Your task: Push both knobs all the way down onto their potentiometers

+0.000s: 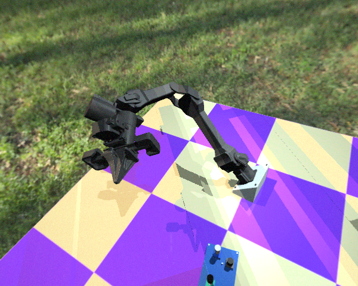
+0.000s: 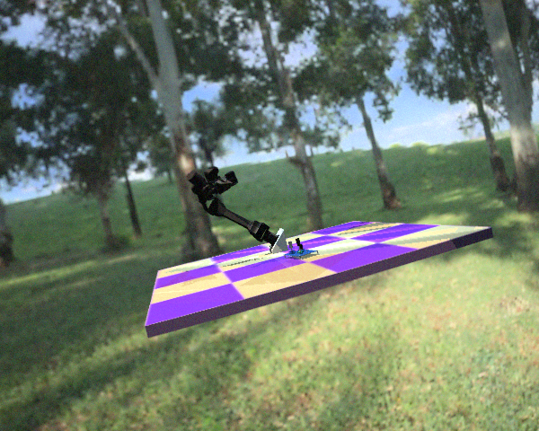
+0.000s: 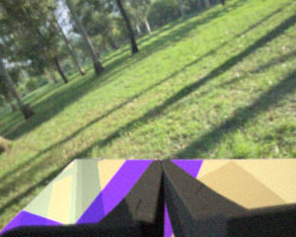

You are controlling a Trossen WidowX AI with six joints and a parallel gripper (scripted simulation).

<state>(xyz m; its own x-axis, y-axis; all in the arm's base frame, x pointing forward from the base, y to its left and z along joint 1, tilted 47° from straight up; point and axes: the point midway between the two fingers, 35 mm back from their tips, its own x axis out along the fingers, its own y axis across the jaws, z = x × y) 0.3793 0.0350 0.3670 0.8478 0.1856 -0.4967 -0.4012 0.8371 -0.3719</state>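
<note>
My gripper tip is 7 cm past the white-topped knob, 21 cm to the right of it and 33 cm above it. From my gripper tip the other things lie so: green potentiometer (1 cm ahead, 23 cm to the left, 33 cm below).
</note>
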